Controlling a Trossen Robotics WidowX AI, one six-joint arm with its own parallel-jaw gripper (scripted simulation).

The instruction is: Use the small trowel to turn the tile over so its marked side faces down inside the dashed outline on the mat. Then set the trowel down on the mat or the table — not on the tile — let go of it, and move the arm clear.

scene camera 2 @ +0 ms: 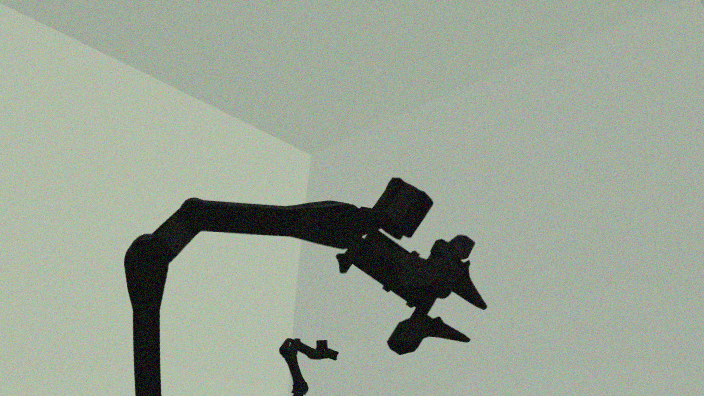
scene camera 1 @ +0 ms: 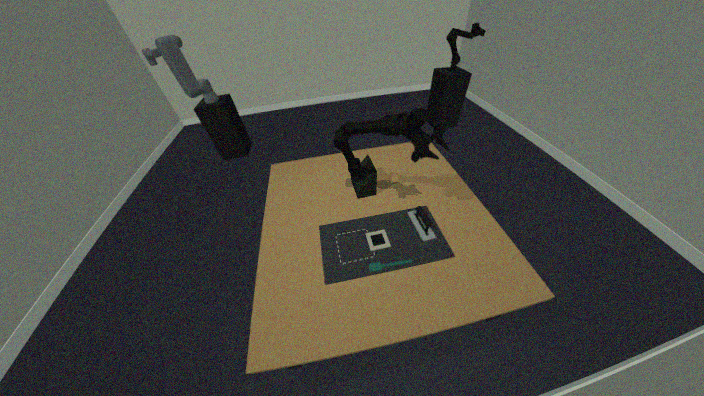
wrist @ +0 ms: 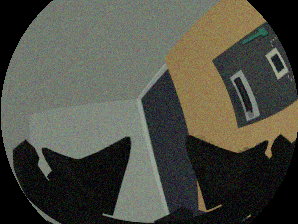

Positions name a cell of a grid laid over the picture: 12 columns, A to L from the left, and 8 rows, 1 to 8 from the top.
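You can find my gripper in the wrist view (G6), and it shows in scene camera 1 (H4) and scene camera 2 (I7) too.
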